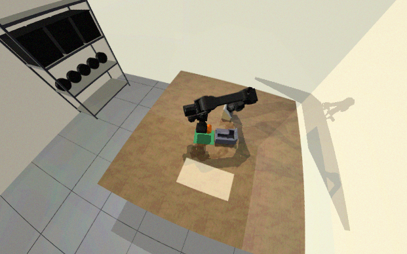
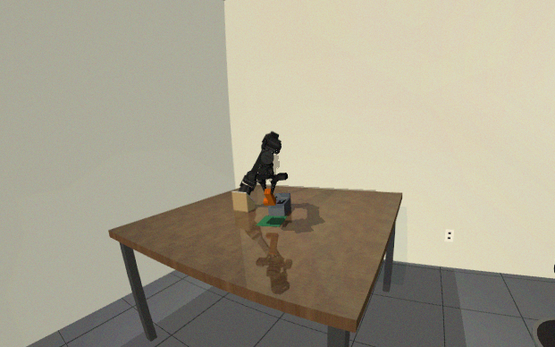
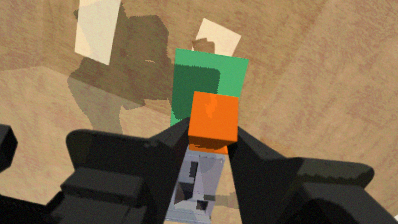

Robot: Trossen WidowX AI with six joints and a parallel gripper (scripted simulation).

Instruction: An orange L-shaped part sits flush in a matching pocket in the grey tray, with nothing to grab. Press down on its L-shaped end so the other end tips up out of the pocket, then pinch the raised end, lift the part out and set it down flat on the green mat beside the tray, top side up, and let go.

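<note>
The green mat is 160 mm below my gripper tip and 20 mm to the left of it. Also, from my gripper tip: orange L-shaped part: 30 mm to the left, 30 mm below, 20 mm behind.
</note>
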